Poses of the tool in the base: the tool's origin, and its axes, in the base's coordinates. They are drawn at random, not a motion.
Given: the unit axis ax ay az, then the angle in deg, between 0 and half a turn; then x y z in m.
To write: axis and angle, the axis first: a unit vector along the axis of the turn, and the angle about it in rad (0 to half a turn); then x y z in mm. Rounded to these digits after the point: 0 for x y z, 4 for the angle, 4 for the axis.
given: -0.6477 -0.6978 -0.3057 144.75 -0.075 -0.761 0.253
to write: -0.6477 -0.6978 -0.3057 2.5264 -75 -761 253
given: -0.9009 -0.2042 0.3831 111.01 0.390 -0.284 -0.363
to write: -0.9009 -0.2042 0.3831 1.9375 390 -284 -363
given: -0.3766 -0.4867 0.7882 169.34 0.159 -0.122 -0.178
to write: -0.3766 -0.4867 0.7882 2.9555 159 -122 -178
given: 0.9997 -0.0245 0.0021 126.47 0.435 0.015 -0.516
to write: 0.9997 -0.0245 0.0021 2.2073 435 15 -516
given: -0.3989 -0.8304 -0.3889 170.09 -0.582 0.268 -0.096
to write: -0.3989 -0.8304 -0.3889 2.9686 -582 268 -96
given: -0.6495 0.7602 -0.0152 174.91 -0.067 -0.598 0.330
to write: -0.6495 0.7602 -0.0152 3.0528 -67 -598 330
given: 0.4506 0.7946 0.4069 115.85 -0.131 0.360 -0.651
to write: 0.4506 0.7946 0.4069 2.0220 -131 360 -651
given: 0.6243 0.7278 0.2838 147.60 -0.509 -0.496 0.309
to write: 0.6243 0.7278 0.2838 2.5761 -509 -496 309
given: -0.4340 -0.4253 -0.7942 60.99 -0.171 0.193 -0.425
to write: -0.4340 -0.4253 -0.7942 1.0645 -171 193 -425
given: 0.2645 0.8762 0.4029 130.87 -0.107 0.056 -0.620
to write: 0.2645 0.8762 0.4029 2.2841 -107 56 -620
